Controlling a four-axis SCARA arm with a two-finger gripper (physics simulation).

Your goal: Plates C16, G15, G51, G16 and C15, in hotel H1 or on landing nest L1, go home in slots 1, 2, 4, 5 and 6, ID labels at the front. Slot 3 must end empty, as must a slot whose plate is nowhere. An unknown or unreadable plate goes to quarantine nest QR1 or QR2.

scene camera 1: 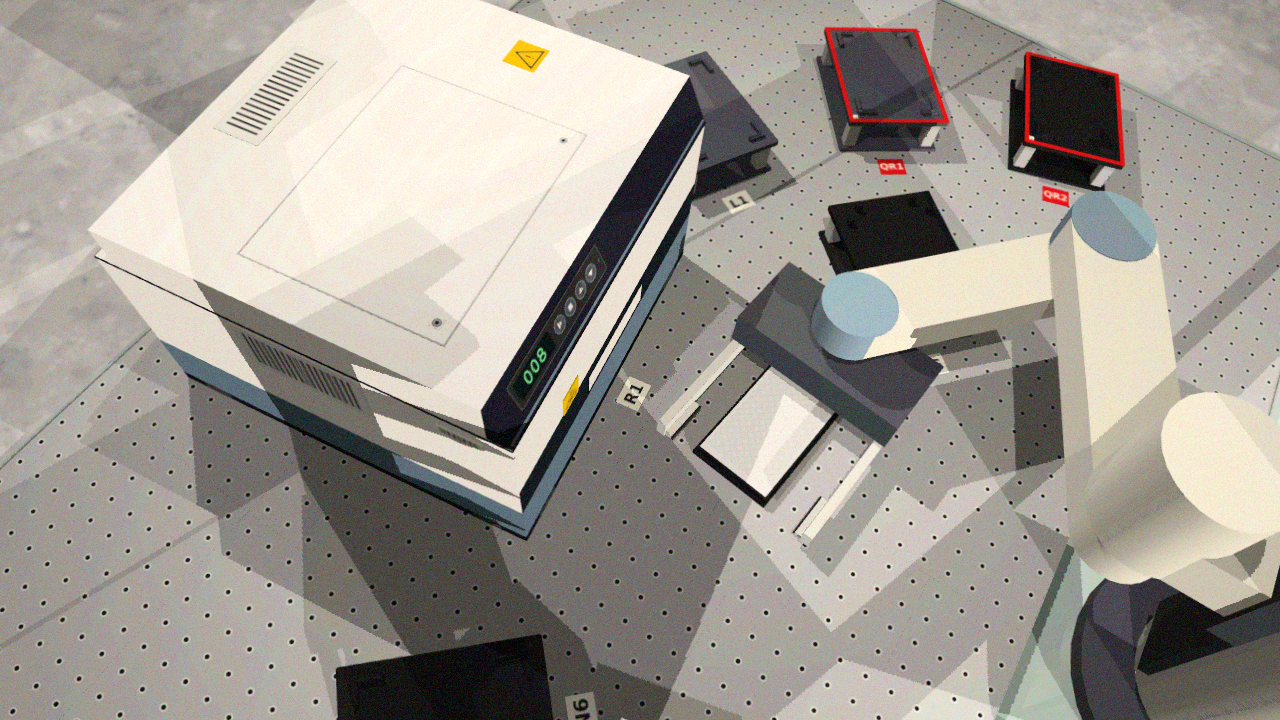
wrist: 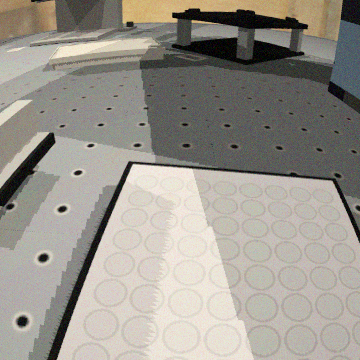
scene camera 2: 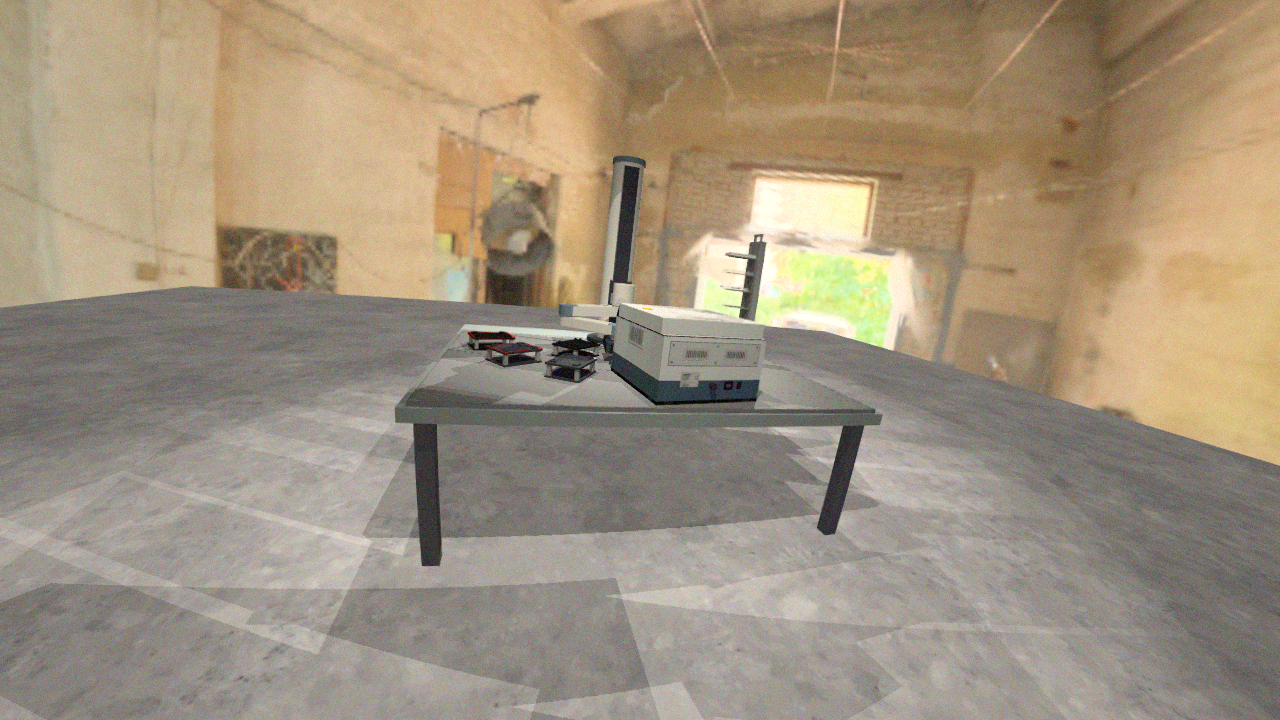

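Pixels of known places: gripper, between the fingertips: (scene camera 1: 731, 482) (wrist: 217, 126); arm's base, origin of its link: (scene camera 1: 1200, 689).
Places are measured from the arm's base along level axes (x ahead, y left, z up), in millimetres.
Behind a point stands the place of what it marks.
My gripper (scene camera 1: 741, 472) {x 461, y 84, z 38 mm} is open and empty. Its two fingers stand on either side of a white-topped plate with a black base (scene camera 1: 767, 429) {x 460, y 12, z 27 mm} (wrist: 200, 270) {x 451, y 25, z 27 mm}, apart from it; their height over it is hard to tell. The plate lies on the table in front of R1, and no ID is readable on it. Hotel H1 (scene camera 2: 759, 277) {x 334, y 596, z 407 mm} (wrist: 89, 15) {x 271, y 585, z 50 mm} stands behind the reader in scene camera 2; its plates are not readable. Landing nest L1 (scene camera 1: 725, 125) {x 681, y -277, z 63 mm} (scene camera 2: 571, 361) {x 743, y -285, z 63 mm} shows no plate, though the reader partly hides it. Quarantine nests QR1 (scene camera 1: 886, 76) {x 563, y -467, z 63 mm} (scene camera 2: 513, 349) {x 606, y -474, z 63 mm} and QR2 (scene camera 1: 1072, 107) {x 353, y -566, z 63 mm} (scene camera 2: 490, 336) {x 378, y -569, z 61 mm} show bare tops.
The big white and blue reader R1 (scene camera 1: 393, 205) {x 771, y 131, z 259 mm} (scene camera 2: 693, 353) {x 1001, y 26, z 165 mm} (wrist: 347, 55) {x 591, y 209, z 54 mm} stands close to the gripper. Black nest RG (scene camera 1: 890, 228) {x 462, y -254, z 63 mm} is partly under the arm. Black nest N6 (scene camera 1: 443, 680) {x 563, y 367, z 63 mm} (wrist: 240, 19) {x 513, y 306, z 63 mm} and a pale flat slab (wrist: 105, 52) {x 370, y 293, z 26 mm} are farther off.
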